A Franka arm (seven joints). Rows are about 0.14 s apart.
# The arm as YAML. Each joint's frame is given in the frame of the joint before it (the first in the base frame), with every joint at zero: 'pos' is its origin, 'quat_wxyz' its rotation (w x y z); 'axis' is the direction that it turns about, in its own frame. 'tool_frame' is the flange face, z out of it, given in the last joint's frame.
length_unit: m
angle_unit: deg
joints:
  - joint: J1
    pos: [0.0, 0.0, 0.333]
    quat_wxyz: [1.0, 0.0, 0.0, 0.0]
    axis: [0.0, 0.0, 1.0]
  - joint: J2
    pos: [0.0, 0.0, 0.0]
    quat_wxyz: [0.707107, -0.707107, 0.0, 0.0]
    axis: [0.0, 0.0, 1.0]
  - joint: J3
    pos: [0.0, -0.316, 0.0]
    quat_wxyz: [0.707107, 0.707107, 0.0, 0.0]
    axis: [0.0, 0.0, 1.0]
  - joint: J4
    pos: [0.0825, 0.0, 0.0]
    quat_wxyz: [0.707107, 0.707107, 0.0, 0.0]
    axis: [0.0, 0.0, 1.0]
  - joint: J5
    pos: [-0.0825, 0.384, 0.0]
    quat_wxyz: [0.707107, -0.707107, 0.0, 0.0]
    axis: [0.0, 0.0, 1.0]
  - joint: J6
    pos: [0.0, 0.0, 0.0]
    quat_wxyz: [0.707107, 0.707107, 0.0, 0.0]
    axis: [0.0, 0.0, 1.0]
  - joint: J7
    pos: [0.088, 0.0, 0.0]
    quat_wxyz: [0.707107, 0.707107, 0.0, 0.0]
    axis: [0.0, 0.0, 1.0]
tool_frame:
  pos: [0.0, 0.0, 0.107]
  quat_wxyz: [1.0, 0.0, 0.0, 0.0]
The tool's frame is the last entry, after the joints.
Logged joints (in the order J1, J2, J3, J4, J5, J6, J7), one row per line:
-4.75, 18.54, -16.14, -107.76, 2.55, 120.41, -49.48
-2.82, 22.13, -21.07, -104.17, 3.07, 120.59, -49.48
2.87, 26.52, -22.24, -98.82, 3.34, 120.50, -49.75
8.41, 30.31, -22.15, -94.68, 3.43, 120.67, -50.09
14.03, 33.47, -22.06, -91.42, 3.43, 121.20, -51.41
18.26, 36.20, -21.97, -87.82, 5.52, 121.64, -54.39
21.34, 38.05, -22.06, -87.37, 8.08, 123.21, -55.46
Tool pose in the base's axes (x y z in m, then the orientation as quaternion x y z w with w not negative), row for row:
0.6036, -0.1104, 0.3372, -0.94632, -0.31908, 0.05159, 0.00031
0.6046, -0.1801, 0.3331, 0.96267, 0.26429, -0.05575, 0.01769
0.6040, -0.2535, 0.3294, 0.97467, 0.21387, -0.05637, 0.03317
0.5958, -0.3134, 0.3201, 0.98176, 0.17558, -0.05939, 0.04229
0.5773, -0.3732, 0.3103, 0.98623, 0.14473, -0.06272, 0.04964
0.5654, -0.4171, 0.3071, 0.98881, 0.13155, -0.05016, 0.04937
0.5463, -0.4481, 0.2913, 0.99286, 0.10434, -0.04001, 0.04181
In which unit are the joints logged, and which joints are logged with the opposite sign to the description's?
The joints are logged in degrees. Opposite sign: J1.
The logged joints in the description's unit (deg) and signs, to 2 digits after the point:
4.75, 18.54, -16.14, -107.76, 2.55, 120.41, -49.48
2.82, 22.13, -21.07, -104.17, 3.07, 120.59, -49.48
-2.87, 26.52, -22.24, -98.82, 3.34, 120.50, -49.75
-8.41, 30.31, -22.15, -94.68, 3.43, 120.67, -50.09
-14.03, 33.47, -22.06, -91.42, 3.43, 121.20, -51.41
-18.26, 36.20, -21.97, -87.82, 5.52, 121.64, -54.39
-21.34, 38.05, -22.06, -87.37, 8.08, 123.21, -55.46

